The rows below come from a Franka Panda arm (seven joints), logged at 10 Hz.
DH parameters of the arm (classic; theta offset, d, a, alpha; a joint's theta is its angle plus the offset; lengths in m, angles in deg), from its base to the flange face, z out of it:
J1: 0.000 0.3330 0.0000 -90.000
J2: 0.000 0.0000 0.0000 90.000
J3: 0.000 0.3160 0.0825 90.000
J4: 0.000 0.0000 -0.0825 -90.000
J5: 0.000 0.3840 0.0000 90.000
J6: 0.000 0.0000 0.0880 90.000
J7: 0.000 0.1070 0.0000 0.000
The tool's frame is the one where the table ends.
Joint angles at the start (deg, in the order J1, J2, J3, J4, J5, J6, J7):
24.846, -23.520, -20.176, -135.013, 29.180, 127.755, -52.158
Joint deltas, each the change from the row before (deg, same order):
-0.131, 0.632, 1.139, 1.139, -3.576, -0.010, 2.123
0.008, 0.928, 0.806, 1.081, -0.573, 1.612, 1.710
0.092, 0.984, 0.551, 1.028, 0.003, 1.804, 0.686
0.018, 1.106, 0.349, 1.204, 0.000, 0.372, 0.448
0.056, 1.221, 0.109, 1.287, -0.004, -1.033, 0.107
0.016, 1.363, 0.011, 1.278, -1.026, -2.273, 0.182
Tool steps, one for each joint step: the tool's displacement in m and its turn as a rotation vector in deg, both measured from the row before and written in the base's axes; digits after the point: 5 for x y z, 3 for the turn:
0.00338, 0.00682, 0.00523, -3.292, -0.210, 0.369
0.00669, 0.00546, 0.00560, -0.698, -1.018, -1.417
0.00710, 0.00437, 0.00492, -0.323, -1.452, -0.977
0.00626, 0.00371, 0.00275, -0.277, -0.352, -0.337
0.00525, 0.00354, -0.00026, -0.302, 0.779, 0.441
0.00408, 0.00332, -0.00410, -1.230, 1.891, 1.191

